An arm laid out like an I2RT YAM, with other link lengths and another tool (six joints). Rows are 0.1 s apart.
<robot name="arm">
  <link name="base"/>
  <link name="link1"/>
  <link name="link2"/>
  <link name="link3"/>
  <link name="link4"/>
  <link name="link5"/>
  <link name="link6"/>
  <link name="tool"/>
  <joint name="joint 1" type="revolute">
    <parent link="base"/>
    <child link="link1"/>
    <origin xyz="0 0 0.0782" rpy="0 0 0"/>
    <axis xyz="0 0 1"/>
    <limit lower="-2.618" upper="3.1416"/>
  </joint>
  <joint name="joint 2" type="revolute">
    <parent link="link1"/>
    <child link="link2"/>
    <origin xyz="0.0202 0.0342 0.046" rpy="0 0 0"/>
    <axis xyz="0 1 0"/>
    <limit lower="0" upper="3.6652"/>
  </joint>
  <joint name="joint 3" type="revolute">
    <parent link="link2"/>
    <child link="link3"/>
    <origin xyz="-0.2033 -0.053 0" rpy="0 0 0"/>
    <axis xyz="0 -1 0"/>
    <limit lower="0" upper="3.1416"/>
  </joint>
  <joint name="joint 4" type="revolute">
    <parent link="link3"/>
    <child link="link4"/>
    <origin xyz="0.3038 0.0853 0.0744" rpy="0 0 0"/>
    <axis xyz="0 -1 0"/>
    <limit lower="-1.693" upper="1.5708"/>
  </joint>
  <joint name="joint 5" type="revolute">
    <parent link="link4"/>
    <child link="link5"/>
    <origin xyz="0.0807 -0.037 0.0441" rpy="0 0 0"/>
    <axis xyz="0 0 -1"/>
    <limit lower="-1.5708" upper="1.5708"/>
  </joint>
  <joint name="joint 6" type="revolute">
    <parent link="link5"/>
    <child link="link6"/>
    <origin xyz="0.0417 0 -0.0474" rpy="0 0 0"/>
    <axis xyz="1 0 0"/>
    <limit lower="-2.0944" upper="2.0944"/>
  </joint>
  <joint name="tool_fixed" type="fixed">
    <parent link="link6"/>
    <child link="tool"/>
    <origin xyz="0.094 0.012 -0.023" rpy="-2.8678 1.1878 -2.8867"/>
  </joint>
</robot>
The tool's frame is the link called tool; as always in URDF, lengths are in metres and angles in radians.
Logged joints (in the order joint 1, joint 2, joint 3, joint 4, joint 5, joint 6), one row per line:
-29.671 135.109 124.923 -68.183 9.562 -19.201
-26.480 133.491 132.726 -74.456 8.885 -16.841
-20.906 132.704 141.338 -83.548 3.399 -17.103
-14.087 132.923 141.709 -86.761 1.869 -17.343
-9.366 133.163 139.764 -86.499 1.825 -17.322
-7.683 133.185 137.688 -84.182 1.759 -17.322
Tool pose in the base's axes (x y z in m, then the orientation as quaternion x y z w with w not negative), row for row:
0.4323 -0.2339 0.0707 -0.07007 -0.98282 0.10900 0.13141
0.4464 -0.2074 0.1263 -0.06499 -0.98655 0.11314 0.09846
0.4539 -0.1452 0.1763 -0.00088 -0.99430 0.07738 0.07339
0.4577 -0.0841 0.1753 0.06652 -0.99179 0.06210 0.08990
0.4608 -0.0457 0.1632 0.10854 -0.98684 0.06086 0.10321
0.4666 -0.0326 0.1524 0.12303 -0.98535 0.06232 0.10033
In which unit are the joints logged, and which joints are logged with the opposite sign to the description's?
The joints are logged in degrees. Opposite sign: none.
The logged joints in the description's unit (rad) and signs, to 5 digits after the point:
-0.51786 2.35810 2.18032 -1.19002 0.16689 -0.33512
-0.46216 2.32986 2.31651 -1.29950 0.15507 -0.29393
-0.36488 2.31612 2.46681 -1.45819 0.05932 -0.29850
-0.24586 2.31994 2.47329 -1.51427 0.03262 -0.30269
-0.16347 2.32413 2.43934 -1.50969 0.03185 -0.30233
-0.13409 2.32452 2.40311 -1.46925 0.03070 -0.30233

